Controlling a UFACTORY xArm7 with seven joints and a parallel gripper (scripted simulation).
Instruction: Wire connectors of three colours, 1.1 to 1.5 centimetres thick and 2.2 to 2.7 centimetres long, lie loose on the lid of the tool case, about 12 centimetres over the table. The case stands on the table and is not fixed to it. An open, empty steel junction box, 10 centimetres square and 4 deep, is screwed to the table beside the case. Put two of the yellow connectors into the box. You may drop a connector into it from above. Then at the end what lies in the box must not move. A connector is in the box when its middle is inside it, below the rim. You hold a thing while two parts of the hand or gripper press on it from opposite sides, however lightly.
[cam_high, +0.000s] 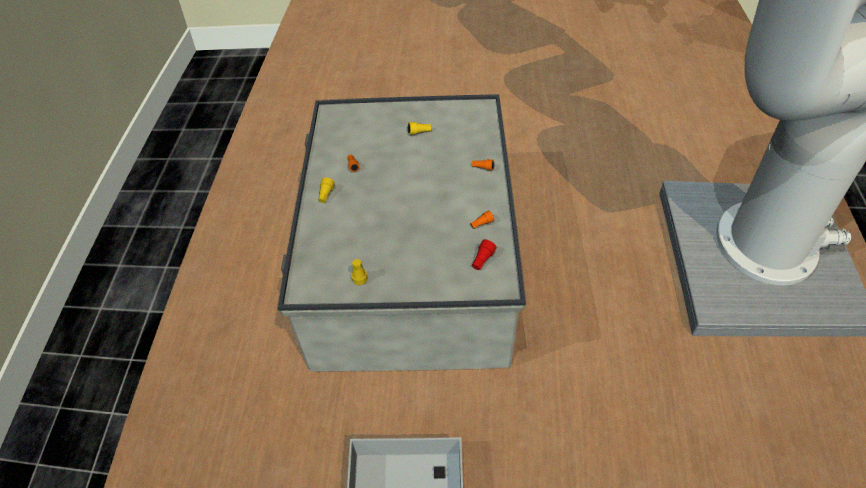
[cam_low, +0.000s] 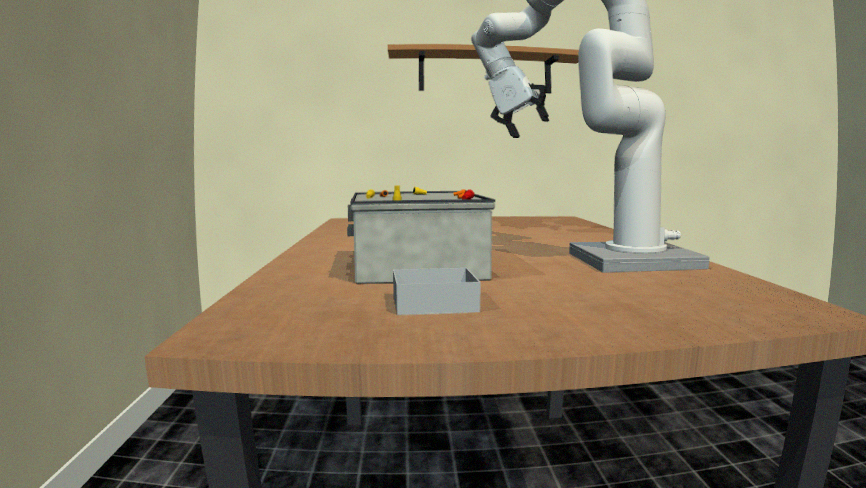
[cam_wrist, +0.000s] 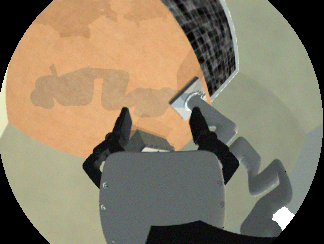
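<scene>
My hand is 480 mm to the right of the red connector, 220 mm short of it and 150 mm above it. The rest, counted from my hand: grey tool case (380 mm to the left, 300 mm ahead, 190 mm below).
</scene>
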